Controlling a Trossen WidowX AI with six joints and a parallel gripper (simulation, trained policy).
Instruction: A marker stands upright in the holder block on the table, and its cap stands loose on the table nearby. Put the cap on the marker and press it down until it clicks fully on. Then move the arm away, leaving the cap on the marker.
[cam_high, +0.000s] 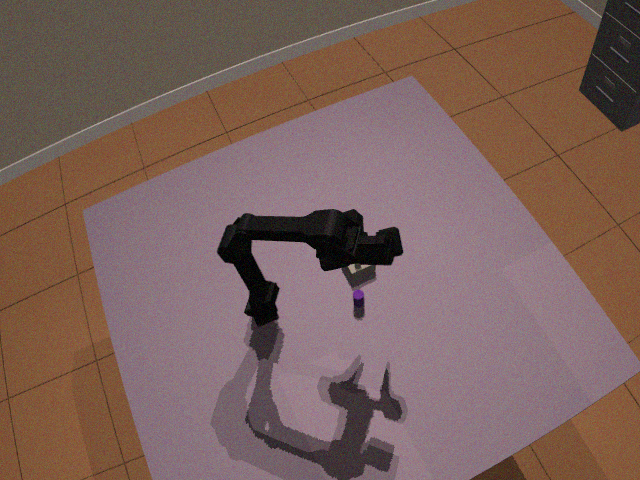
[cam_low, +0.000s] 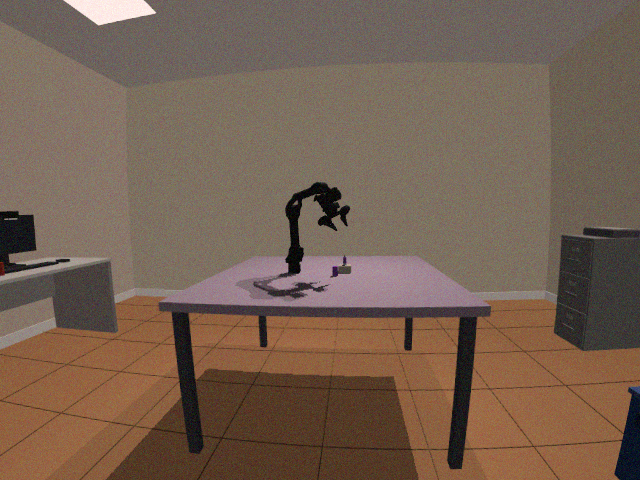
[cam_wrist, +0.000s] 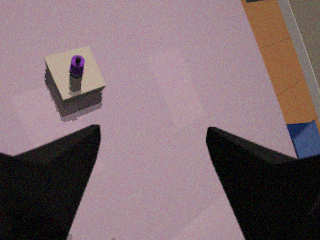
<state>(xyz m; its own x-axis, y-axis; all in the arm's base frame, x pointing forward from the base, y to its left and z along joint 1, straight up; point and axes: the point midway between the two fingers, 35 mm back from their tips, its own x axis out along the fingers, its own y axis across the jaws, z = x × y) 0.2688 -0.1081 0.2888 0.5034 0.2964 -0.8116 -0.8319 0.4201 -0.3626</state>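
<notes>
Now: the purple cap 4 cm behind my gripper tip, 1 cm to the left of it and 23 cm below it. Round my gripper tip: beige holder block: 1 cm ahead, 11 cm to the left, 24 cm below; purple marker: 1 cm ahead, 11 cm to the left, 19 cm below.
</notes>
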